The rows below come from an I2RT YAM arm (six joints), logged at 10 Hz.
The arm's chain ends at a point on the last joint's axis. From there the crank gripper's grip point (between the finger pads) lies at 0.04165 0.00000 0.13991 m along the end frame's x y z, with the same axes.
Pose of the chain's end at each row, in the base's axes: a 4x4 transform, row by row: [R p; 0 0 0 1], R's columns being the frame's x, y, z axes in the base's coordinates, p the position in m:
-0.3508 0.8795 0.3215 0.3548; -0.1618 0.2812 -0.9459 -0.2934; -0.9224 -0.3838 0.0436 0.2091; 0 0 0 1
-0.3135 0.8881 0.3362 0.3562; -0.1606 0.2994 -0.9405 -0.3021; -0.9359 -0.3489 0.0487 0.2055; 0 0 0 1
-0.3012 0.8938 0.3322 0.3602; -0.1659 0.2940 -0.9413 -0.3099; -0.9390 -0.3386 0.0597 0.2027; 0 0 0 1
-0.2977 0.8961 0.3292 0.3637; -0.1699 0.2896 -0.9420 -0.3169; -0.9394 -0.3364 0.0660 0.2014; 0 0 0 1
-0.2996 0.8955 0.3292 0.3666; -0.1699 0.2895 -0.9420 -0.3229; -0.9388 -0.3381 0.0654 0.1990; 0 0 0 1
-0.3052 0.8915 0.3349 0.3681; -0.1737 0.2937 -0.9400 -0.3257; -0.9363 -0.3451 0.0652 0.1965; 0 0 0 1
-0.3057 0.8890 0.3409 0.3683; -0.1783 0.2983 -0.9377 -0.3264; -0.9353 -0.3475 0.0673 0.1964; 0 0 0 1
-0.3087 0.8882 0.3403 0.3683; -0.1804 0.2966 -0.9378 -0.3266; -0.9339 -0.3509 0.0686 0.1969; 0 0 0 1
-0.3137 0.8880 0.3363 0.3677; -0.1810 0.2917 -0.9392 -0.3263; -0.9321 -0.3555 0.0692 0.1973; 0 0 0 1
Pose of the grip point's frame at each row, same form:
-0.3508 0.8795 0.3215 0.3852; -0.1618 0.2812 -0.9459 -0.4325; -0.9224 -0.3838 0.0436 0.1768; 0 0 0 1
-0.3135 0.8881 0.3362 0.3902; -0.1606 0.2994 -0.9405 -0.4404; -0.9359 -0.3489 0.0487 0.1733; 0 0 0 1
-0.3012 0.8938 0.3322 0.3941; -0.1659 0.2940 -0.9413 -0.4485; -0.9390 -0.3386 0.0597 0.1719; 0 0 0 1
-0.2977 0.8961 0.3292 0.3974; -0.1699 0.2896 -0.9420 -0.4558; -0.9394 -0.3364 0.0660 0.1715; 0 0 0 1
-0.2996 0.8955 0.3292 0.4002; -0.1699 0.2895 -0.9420 -0.4618; -0.9388 -0.3381 0.0654 0.1690; 0 0 0 1
-0.3052 0.8915 0.3349 0.4022; -0.1737 0.2937 -0.9400 -0.4645; -0.9363 -0.3451 0.0652 0.1666; 0 0 0 1
-0.3057 0.8890 0.3409 0.4033; -0.1783 0.2983 -0.9377 -0.4650; -0.9353 -0.3475 0.0673 0.1669; 0 0 0 1
-0.3087 0.8882 0.3403 0.4031; -0.1804 0.2966 -0.9378 -0.4653; -0.9339 -0.3509 0.0686 0.1676; 0 0 0 1
-0.3137 0.8880 0.3363 0.4017; -0.1810 0.2917 -0.9392 -0.4652; -0.9321 -0.3555 0.0692 0.1682; 0 0 0 1

